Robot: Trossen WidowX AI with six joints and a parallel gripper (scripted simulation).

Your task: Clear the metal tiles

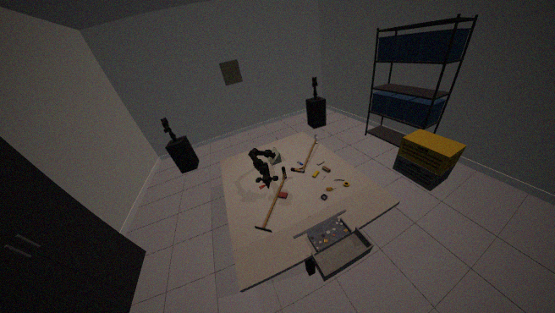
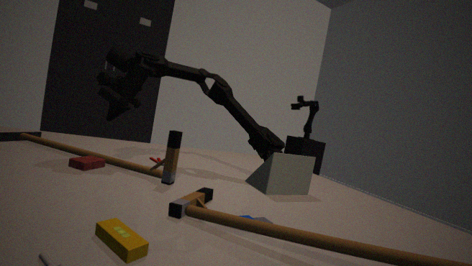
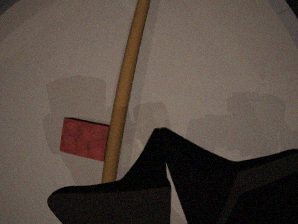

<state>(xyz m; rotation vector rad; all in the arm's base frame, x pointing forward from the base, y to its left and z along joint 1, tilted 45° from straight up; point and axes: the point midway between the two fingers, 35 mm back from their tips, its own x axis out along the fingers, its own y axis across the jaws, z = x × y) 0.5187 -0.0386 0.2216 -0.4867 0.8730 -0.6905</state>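
Now: gripper tip 4 cm short of the long scraper, 3 cm to the right of it and 6 cm above it. From my gripper tip the other things lie so: red block (3 cm ahead, 10 cm to the left, 12 cm below); red clip (18 cm behind, 3 cm to the right, 12 cm below); yellow block (9 cm behind, 49 cm to the left, 11 cm below).
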